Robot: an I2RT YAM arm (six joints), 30 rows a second.
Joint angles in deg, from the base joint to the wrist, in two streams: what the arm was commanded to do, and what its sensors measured. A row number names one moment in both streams.
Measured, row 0: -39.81 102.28 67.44 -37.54 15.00 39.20
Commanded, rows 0 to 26: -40.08 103.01 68.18 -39.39 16.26 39.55; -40.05 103.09 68.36 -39.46 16.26 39.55; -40.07 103.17 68.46 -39.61 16.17 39.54; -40.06 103.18 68.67 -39.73 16.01 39.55; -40.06 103.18 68.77 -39.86 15.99 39.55; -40.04 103.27 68.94 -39.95 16.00 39.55; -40.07 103.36 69.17 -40.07 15.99 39.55; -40.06 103.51 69.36 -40.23 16.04 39.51; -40.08 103.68 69.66 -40.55 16.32 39.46; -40.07 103.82 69.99 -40.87 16.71 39.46; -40.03 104.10 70.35 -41.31 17.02 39.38; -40.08 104.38 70.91 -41.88 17.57 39.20; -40.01 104.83 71.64 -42.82 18.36 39.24; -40.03 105.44 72.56 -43.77 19.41 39.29; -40.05 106.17 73.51 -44.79 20.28 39.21; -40.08 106.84 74.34 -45.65 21.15 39.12; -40.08 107.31 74.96 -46.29 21.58 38.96; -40.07 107.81 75.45 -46.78 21.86 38.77; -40.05 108.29 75.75 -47.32 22.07 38.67; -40.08 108.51 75.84 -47.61 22.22 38.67; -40.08 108.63 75.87 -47.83 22.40 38.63; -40.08 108.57 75.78 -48.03 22.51 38.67; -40.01 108.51 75.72 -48.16 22.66 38.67; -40.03 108.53 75.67 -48.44 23.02 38.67; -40.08 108.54 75.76 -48.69 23.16 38.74; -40.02 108.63 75.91 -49.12 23.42 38.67; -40.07 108.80 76.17 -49.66 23.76 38.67
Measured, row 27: -39.42 107.87 74.98 -43.40 18.59 37.36
